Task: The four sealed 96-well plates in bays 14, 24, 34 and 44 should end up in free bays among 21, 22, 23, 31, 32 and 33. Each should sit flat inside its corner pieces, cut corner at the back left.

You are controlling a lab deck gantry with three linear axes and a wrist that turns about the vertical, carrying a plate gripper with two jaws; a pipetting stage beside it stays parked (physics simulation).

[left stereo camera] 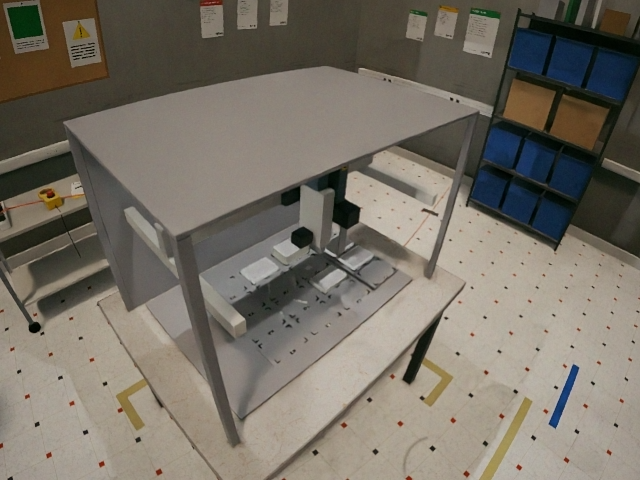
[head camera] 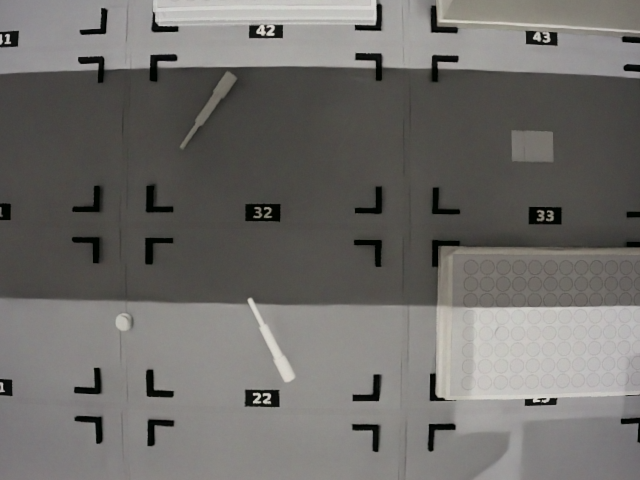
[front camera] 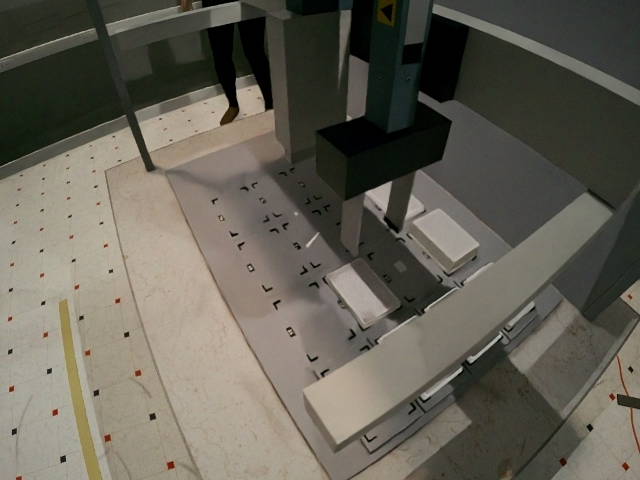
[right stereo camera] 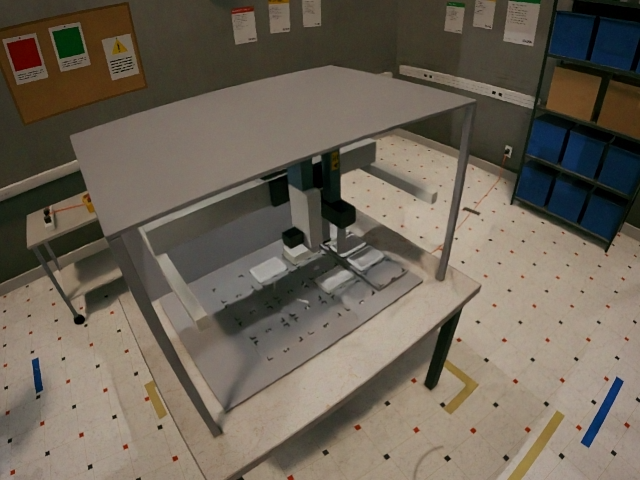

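Pixels of known places: gripper, between the fingertips: (left stereo camera: 331, 247) (front camera: 371, 236) (right stereo camera: 333, 247); robot's base, origin of its link: (left stereo camera: 277, 362) (front camera: 213, 201) (right stereo camera: 269, 359).
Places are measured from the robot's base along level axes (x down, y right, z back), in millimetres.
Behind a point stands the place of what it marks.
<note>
My gripper (front camera: 374, 239) {y -150, x -160, z -392 mm} is open and empty, its two jaws apart above the deck, beyond the bay 23 plate in the front view. One sealed plate (front camera: 361, 290) {y -146, x -14, z -394 mm} (head camera: 547, 330) {y -147, x -14, z -386 mm} (left stereo camera: 330, 280) {y -133, x -14, z -384 mm} (right stereo camera: 337, 280) {y -129, x -14, z -390 mm} lies in bay 23 and looks flat; its right part is outside the head view, and I cannot make out its cut corner. The plates in bay 24 (front camera: 442, 383) {y -145, x -29, z -617 mm} (left stereo camera: 356, 256) {y -148, x -29, z -553 mm} (right stereo camera: 367, 256) {y -145, x -29, z -560 mm}, bay 34 (front camera: 484, 349) {y -246, x -29, z -618 mm} and bay 44 (front camera: 519, 316) {y -354, x -29, z -615 mm} are partly hidden by the beam in the front view. Bay 14 shows bare corner pieces in the front view.
A white plate (front camera: 395, 200) (head camera: 266, 12) is in bay 42, a taller box (front camera: 445, 238) {y -352, x -42, z -401 mm} (head camera: 542, 12) {y -323, x -19, z -383 mm} in bay 43. One pipette tip (head camera: 209, 111) {y -268, x -4, z -197 mm} lies in bay 32, another tip (front camera: 312, 240) {y -136, x -5, z -236 mm} (head camera: 271, 341) {y -139, x -5, z -234 mm} in bay 22. A round cap (head camera: 124, 322) {y -147, x -4, z -149 mm} lies between bays 21 and 22.
</note>
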